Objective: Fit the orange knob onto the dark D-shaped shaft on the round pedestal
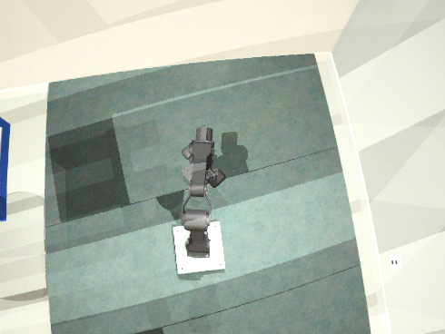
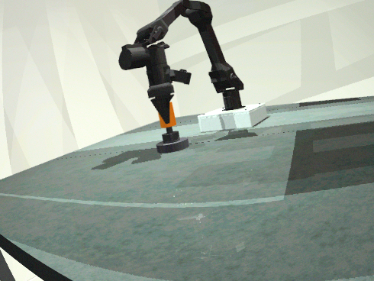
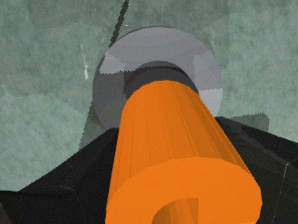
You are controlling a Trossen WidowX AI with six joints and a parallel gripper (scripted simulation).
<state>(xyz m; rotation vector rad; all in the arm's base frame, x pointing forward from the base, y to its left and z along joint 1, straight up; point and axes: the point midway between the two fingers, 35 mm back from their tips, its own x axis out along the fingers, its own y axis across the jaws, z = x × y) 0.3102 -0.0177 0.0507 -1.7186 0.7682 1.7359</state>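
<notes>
My gripper tip is 2 cm below the orange knob. From my gripper tip the other things lie so: dark pedestal: 4 cm below.
</notes>
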